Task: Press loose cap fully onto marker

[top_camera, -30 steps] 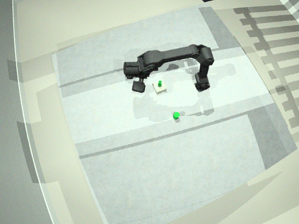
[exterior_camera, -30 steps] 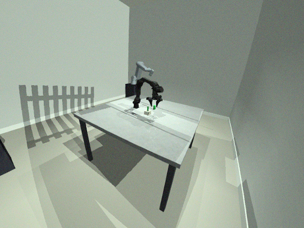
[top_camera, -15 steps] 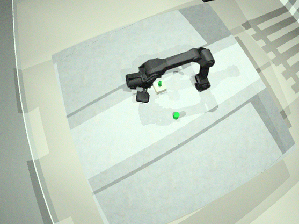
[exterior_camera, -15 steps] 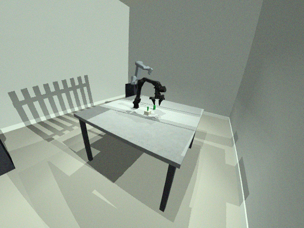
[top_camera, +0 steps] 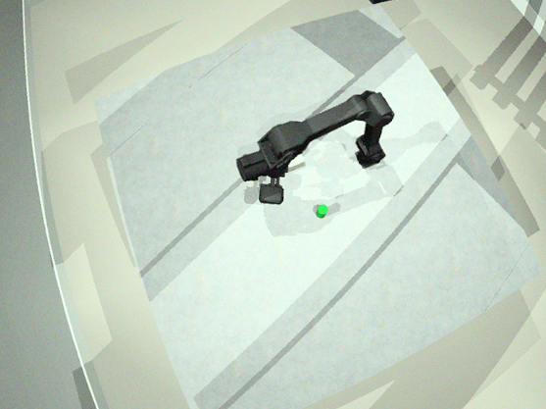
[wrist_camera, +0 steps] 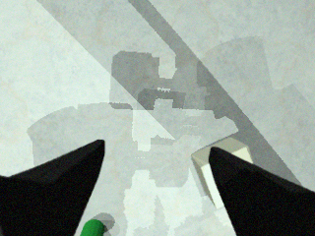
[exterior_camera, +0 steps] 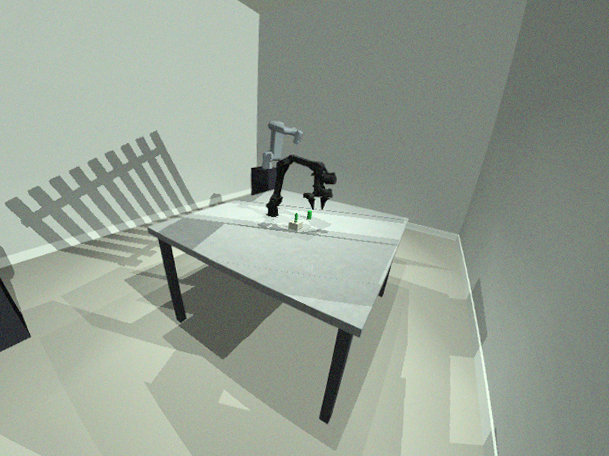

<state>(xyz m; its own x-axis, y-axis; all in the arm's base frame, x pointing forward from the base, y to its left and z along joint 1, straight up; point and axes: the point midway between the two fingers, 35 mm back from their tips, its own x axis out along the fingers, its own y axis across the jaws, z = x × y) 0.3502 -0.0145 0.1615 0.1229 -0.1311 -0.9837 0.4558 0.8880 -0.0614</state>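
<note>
Right now the green cap is 13 cm to the left of my gripper tip, 12 cm behind it and 10 cm below it. Also, from my gripper tip: holder block (11 cm below, 11 cm behind, 7 cm to the right).
</note>
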